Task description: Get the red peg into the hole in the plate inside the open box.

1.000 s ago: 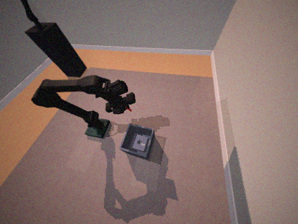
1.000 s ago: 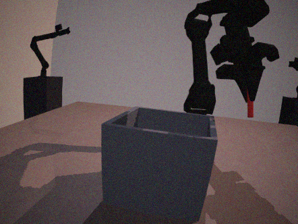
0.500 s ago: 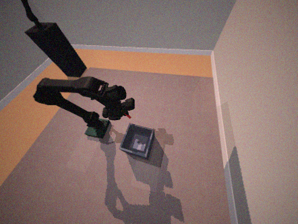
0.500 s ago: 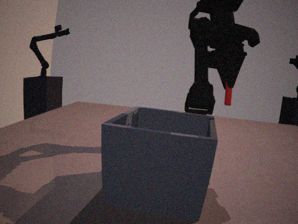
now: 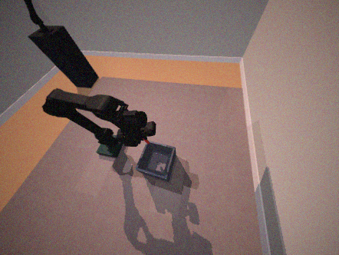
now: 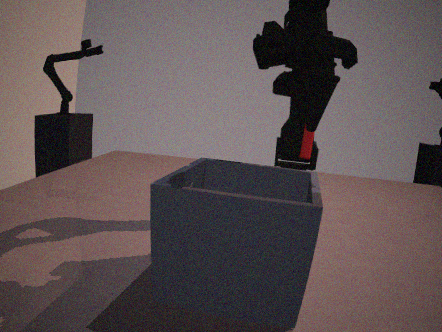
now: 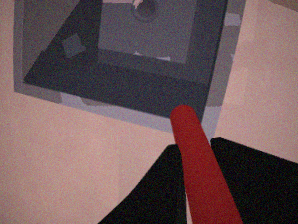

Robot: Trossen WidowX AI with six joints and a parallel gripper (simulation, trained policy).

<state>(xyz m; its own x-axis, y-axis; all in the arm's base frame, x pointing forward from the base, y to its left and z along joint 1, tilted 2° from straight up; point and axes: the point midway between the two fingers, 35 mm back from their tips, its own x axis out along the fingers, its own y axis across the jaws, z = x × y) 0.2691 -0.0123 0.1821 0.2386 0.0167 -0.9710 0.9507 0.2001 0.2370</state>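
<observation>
Now: the plate 14 cm below my gripper tip, 7 cm to the right of it and 6 cm ahead of it. From my gripper tip the other things lie so: red peg (1 cm above).
</observation>
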